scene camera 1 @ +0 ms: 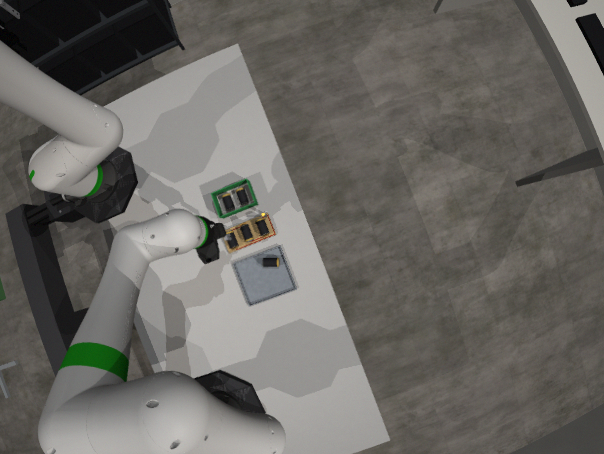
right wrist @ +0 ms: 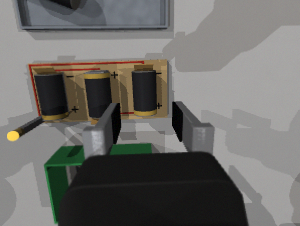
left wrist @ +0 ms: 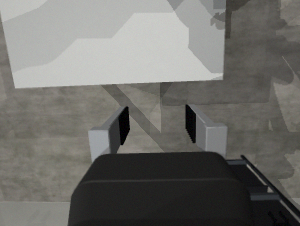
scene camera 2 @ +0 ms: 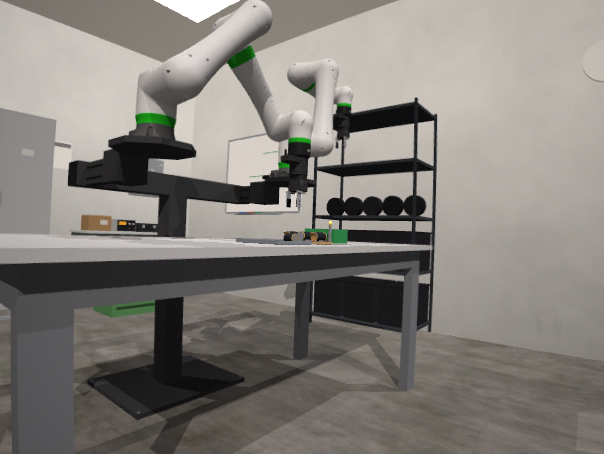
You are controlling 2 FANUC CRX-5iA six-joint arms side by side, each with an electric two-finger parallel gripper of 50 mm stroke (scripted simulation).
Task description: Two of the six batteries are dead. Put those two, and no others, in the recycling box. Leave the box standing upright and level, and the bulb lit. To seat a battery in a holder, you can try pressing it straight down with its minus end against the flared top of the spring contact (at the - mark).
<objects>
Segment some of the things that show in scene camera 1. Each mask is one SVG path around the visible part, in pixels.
A grey tray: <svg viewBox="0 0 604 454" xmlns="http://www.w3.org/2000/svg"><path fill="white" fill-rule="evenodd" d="M281 246L233 263L249 307L297 290ZM262 259L280 258L280 266L263 267Z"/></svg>
</objects>
